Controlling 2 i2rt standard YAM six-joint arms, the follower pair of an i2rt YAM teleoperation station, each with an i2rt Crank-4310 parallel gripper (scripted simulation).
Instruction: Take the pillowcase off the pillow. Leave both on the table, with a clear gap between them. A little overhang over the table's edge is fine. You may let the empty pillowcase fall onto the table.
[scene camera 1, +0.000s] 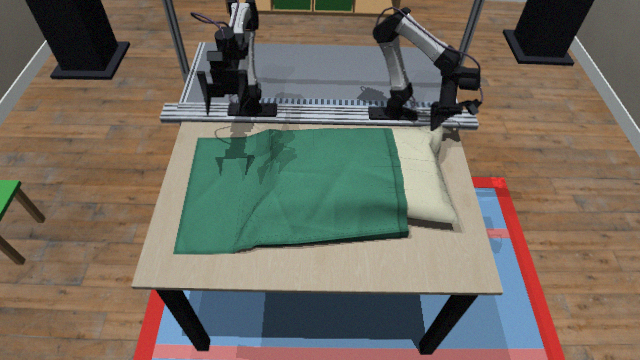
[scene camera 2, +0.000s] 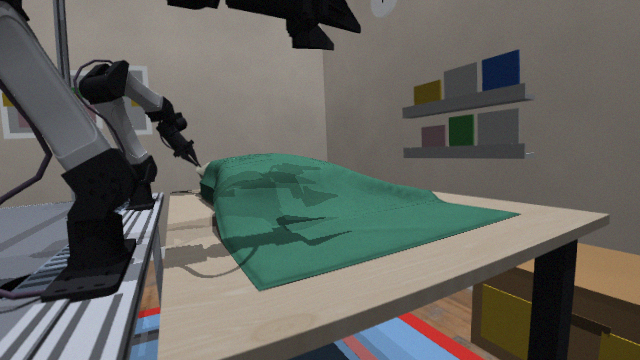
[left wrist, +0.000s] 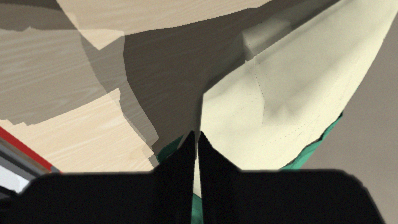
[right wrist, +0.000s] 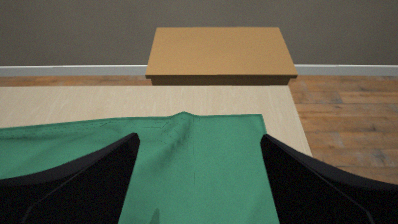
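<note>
Left gripper and right gripper visible. Right gripper also in scene camera 1 and in the right wrist view. Green pillowcase, cream pillow visible too.
</note>
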